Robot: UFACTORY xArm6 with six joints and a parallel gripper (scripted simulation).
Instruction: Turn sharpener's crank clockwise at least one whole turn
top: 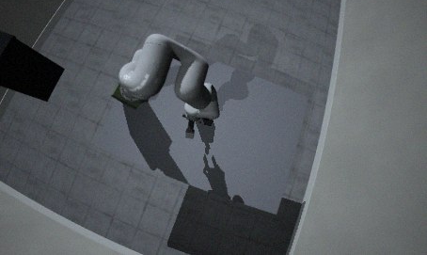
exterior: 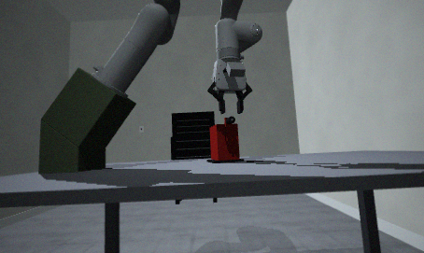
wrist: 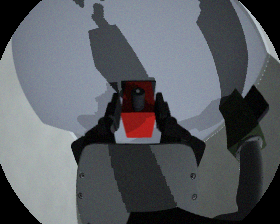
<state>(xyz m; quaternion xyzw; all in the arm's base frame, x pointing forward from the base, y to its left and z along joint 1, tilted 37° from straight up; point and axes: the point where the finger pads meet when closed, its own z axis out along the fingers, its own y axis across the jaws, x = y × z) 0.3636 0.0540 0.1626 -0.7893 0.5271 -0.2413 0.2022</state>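
My hand is 4 cm above the crank knob, 2 cm to the right of it and 1 cm past it.
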